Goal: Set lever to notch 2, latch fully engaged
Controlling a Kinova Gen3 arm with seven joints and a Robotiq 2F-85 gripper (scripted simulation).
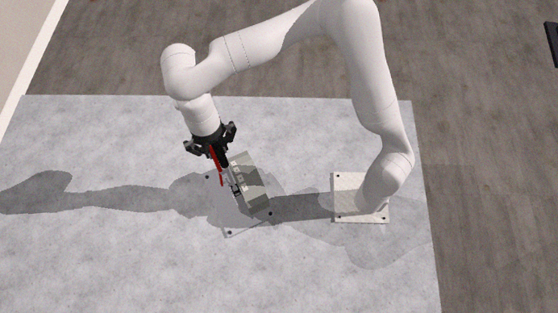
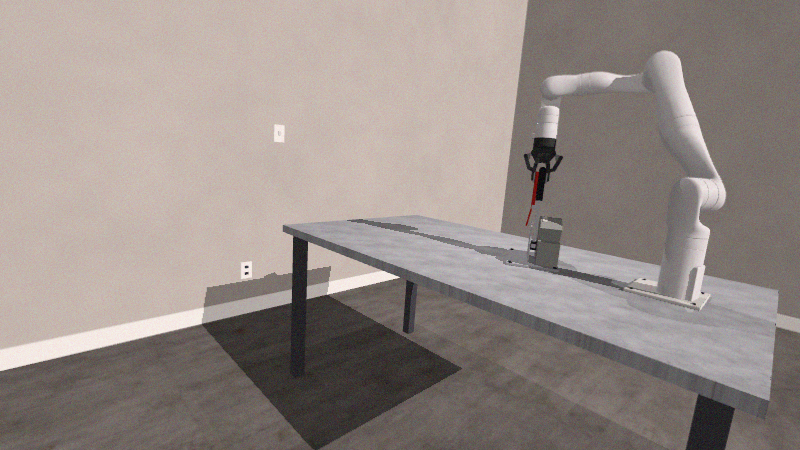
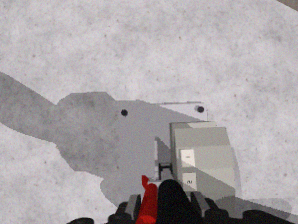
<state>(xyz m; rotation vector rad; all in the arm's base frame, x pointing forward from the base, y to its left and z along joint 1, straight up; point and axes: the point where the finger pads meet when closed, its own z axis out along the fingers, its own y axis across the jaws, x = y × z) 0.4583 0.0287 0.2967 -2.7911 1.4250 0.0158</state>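
My gripper is now 11 cm above the red bar, 2 cm to the right of it and 1 cm short of it.
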